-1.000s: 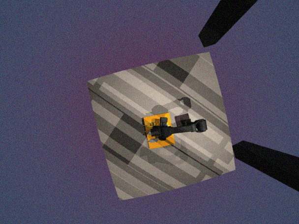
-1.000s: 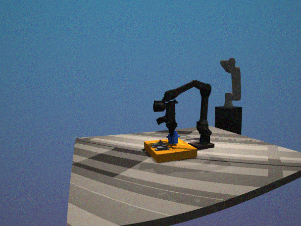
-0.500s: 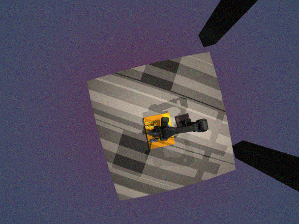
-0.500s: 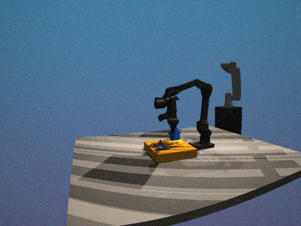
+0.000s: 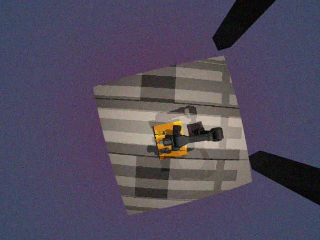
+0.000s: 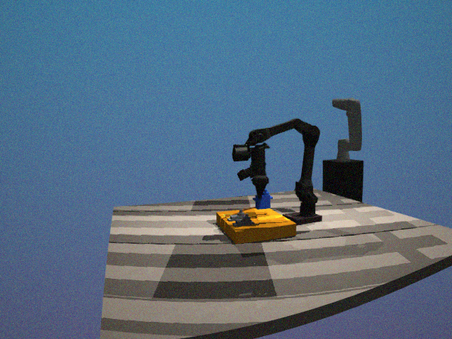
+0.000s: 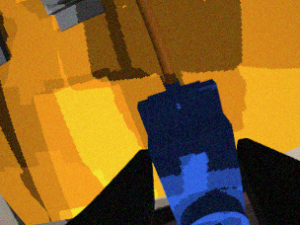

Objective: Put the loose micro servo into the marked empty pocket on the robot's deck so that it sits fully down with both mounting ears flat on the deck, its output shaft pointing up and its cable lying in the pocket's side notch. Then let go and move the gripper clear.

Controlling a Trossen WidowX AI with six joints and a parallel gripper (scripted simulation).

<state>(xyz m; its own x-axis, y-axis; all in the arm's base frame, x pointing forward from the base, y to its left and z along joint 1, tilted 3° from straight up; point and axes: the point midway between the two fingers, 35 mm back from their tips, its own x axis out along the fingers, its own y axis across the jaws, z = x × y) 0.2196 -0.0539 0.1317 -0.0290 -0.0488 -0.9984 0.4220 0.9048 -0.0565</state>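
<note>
My gripper tip is now 40 mm to the right of the orange deck and 100 mm above it.
</note>
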